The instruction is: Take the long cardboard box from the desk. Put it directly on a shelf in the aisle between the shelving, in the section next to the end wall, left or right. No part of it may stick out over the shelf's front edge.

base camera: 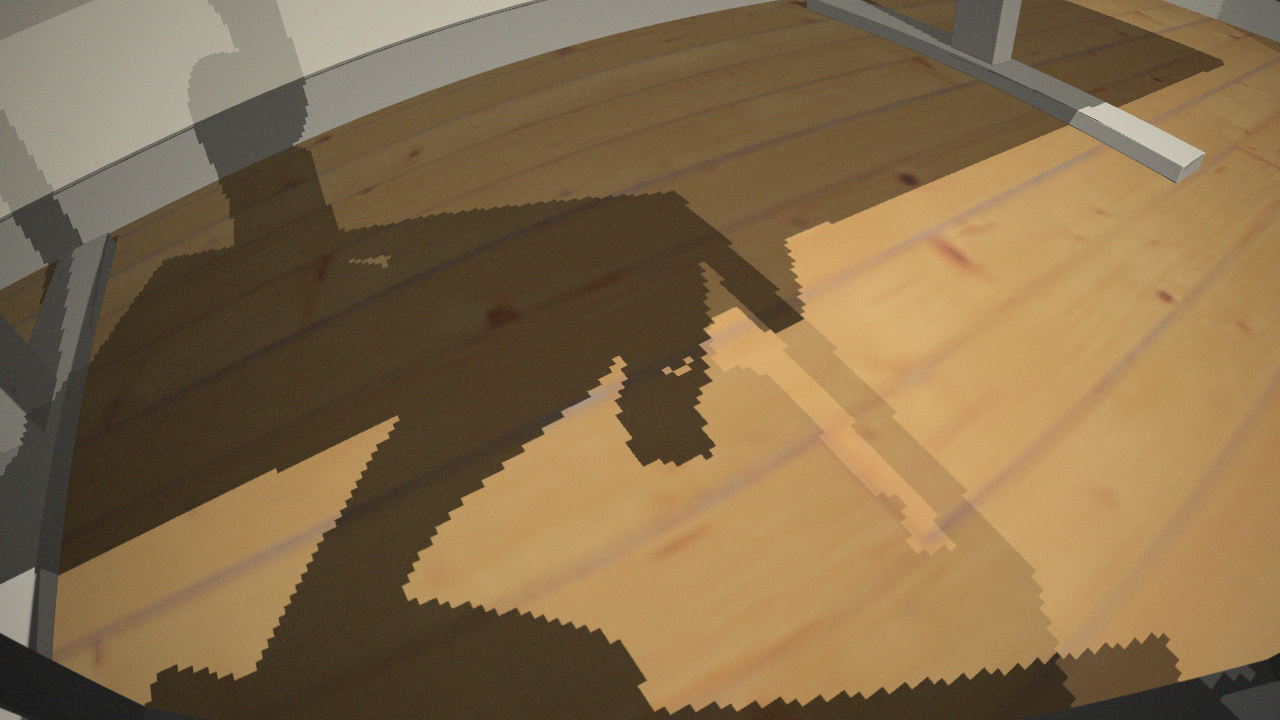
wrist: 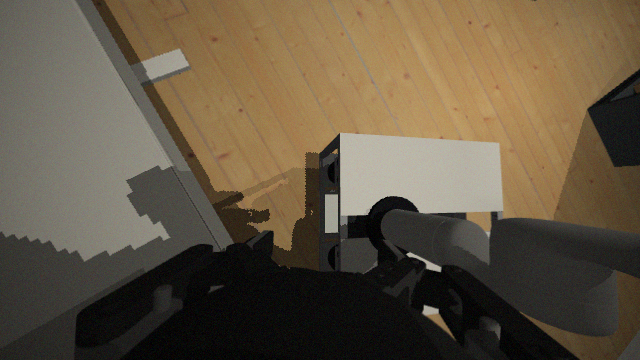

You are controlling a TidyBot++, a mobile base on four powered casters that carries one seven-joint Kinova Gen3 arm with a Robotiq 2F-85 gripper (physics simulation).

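Seen in the pictures: gripper, between the fingertips: (wrist: 324,246); arm's base, origin of its link: (wrist: 396,226).
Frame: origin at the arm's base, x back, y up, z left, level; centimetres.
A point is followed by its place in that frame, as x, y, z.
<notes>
My gripper (wrist: 324,246) {-26.3, 30.0, -4.9} is open in the wrist view, pointing down, with no object between its fingertips. Part of the desk's pale grey top (wrist: 60,100) {-42.1, 32.3, -14.5} shows at the left of that view, with the gripper's left finger near its edge in the picture. The base camera view shows desk legs: a grey foot with a white end (base camera: 1136,141) {-74.7, -37.3, -58.2} at the upper right and a grey leg (base camera: 80,313) at the left. The long cardboard box and the shelving do not show in either view.
My base's white top (wrist: 420,172) and the grey arm (wrist: 550,270) {-3.7, 31.1, -1.6} show right of the fingers. A dark open-looking container (wrist: 620,127) {183.1, -30.8, -50.2} stands at the right edge. A pale wall (base camera: 116,80) {-82.7, -20.8, 70.4} with a grey skirting (base camera: 429,71) {-102.7, -36.6, 33.7} runs behind the desk legs. Shadows cross the wooden floor (base camera: 1029,358) {-42.4, -39.7, -26.5}.
</notes>
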